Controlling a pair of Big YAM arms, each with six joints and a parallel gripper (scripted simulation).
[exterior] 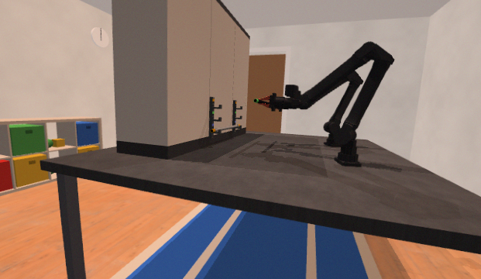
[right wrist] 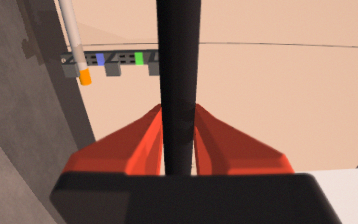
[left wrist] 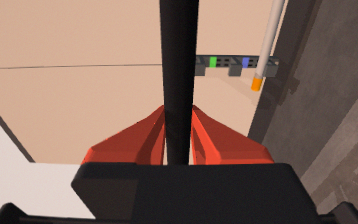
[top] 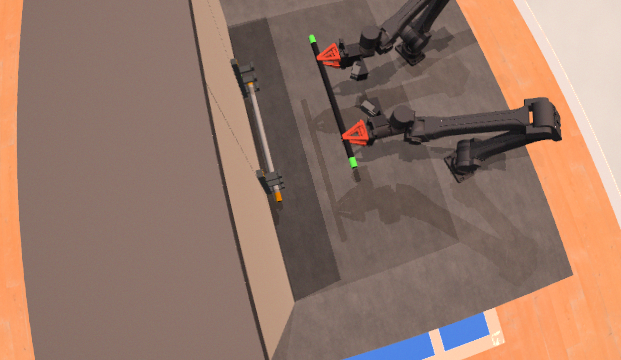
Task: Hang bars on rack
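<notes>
Now: left hand 15 cm to the left of the black bar. Also, from my left hand: beige wall unit: 44 cm ahead, 15 cm to the right, 17 cm above; then silver bar: 25 cm ahead, 15 cm to the right, 18 cm below.
</notes>
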